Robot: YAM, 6 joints.
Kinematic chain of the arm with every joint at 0, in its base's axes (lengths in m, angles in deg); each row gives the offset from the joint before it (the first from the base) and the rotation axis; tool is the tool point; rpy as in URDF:
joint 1: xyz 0 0 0.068 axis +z
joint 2: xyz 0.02 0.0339 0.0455 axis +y
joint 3: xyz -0.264 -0.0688 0 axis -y
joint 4: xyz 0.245 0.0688 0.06 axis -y
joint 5: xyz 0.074 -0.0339 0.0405 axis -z
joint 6: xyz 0.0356 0 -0.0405 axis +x
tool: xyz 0 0 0 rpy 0 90 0
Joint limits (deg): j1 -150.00..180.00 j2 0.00..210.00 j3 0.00..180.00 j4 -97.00..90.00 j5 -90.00..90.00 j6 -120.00..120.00
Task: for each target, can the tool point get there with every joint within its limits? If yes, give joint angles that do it. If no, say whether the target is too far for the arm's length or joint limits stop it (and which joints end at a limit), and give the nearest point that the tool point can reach.
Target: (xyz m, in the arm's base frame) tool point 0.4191 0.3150 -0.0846
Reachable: yes | joints 37.86 187.79 161.71 -65.91 13.82 -23.06
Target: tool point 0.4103 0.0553 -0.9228
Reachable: no: too far | nearest point 0.3109 0.0419 -0.3744 | short by 0.557 m
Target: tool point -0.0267 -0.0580 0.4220
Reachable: yes | joints -122.51 21.10 40.92 23.12 -14.16 87.20
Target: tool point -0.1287 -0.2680 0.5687
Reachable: yes | joints -114.08 84.08 100.41 21.17 13.23 -50.03
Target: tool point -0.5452 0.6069 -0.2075
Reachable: no: too far | nearest point -0.4012 0.4466 -0.1206 | short by 0.232 m
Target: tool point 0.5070 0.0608 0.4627
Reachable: yes | joints 9.22 134.13 139.62 42.77 36.69 -52.88
